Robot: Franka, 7 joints.
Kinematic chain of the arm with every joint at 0, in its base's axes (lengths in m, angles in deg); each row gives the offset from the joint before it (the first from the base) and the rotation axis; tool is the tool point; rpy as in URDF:
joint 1: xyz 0 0 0.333 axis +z
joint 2: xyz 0 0 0 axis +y
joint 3: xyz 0 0 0.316 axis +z
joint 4: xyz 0.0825 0 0 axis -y
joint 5: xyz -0.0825 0 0.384 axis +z
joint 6: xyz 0 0 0 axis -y
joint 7: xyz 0.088 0 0 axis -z
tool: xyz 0 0 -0.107 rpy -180 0 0
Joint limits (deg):
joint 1: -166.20..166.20
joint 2: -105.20..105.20
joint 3: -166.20..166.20
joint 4: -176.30..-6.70
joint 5: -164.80..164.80
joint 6: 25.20..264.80
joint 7: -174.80..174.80
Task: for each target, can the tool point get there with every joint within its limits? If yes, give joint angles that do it. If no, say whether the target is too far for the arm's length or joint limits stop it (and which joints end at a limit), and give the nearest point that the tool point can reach.
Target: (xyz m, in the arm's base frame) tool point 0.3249 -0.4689 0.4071
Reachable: yes | joints 57.88 -37.85 -114.77 -125.56 -51.01 209.02 95.30
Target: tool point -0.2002 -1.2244 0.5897
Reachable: no: too far | nearest point -0.1356 -0.8291 0.5068 | short by 0.409 m
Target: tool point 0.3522 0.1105 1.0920
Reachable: yes | joints 130.61 -21.97 -71.38 -43.96 118.74 124.79 -50.95
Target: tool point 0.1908 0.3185 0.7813
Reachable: yes | joints 121.31 71.20 -122.57 -98.03 104.81 228.05 -86.13
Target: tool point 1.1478 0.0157 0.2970
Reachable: no: too far | nearest point 0.8574 0.0117 0.3061 | short by 0.291 m
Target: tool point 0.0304 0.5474 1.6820
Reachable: no: too far | nearest point 0.0179 0.3225 1.1278 | short by 0.598 m
